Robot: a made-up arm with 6 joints.
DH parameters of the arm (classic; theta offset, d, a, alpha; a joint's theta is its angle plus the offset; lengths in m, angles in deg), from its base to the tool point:
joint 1: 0 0.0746 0.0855 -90
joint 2: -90 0.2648 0.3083 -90
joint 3: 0 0.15 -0.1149 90
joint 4: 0 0.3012 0.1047 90
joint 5: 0 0.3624 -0.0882 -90
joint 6: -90 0.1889 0.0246 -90
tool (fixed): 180 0.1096 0 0
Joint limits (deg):
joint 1: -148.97..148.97
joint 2: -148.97..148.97
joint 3: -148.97..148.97
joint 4: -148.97..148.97
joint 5: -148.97..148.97
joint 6: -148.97..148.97
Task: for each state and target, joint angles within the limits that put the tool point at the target. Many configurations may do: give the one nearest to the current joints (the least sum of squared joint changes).
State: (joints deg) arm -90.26 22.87 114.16 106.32 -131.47 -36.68
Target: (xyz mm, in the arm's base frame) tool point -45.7 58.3 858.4
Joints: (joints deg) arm -92.38 -43.44 81.88 88.38 -101.29 -55.99
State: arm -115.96 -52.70 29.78 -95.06 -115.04 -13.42
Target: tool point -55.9 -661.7 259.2
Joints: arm -147.75 -71.80 8.77 -135.59 -127.50 -16.13
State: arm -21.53 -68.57 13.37 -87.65 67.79 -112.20
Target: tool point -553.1 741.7 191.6
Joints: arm 30.88 -81.68 52.92 -67.14 52.85 -104.15
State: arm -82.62 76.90 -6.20 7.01 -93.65 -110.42
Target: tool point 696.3 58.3 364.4
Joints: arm -86.19 65.97 -46.69 -2.10 -78.06 -119.82
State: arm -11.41 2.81 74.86 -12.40 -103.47 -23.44
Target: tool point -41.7 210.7 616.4
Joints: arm -21.80 8.19 83.08 -4.56 -122.59 -11.59
